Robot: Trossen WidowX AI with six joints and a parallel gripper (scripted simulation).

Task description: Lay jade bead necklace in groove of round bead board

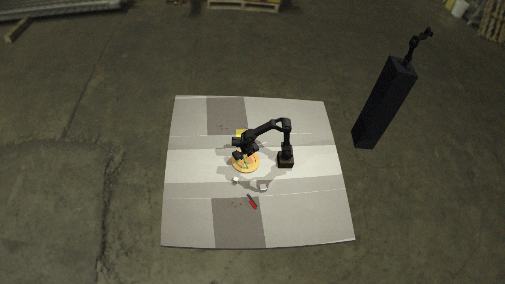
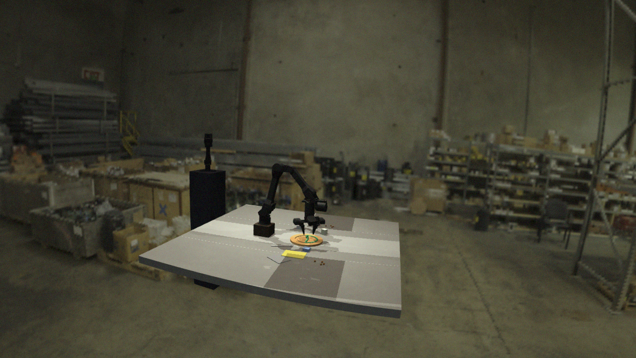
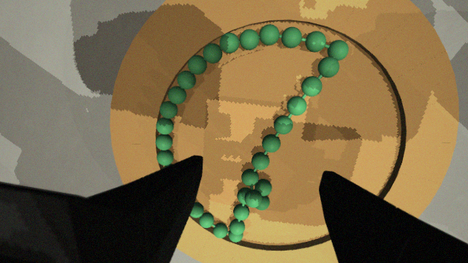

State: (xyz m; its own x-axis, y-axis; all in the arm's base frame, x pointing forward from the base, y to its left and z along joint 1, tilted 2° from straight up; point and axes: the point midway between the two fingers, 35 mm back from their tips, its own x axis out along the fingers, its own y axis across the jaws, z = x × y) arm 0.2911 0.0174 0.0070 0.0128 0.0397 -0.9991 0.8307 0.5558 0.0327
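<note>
Now: gripper tip 40 mm short of the blue block, 150 mm to the left of it and 30 mm above it. Also, from my gripper tip: yellow pad 240 mm to the right, 40 mm below; then white strip 110 mm behind, 150 mm to the right, 40 mm below; then cream cube 50 mm ahead, 170 mm to the left, 20 mm below.
</note>
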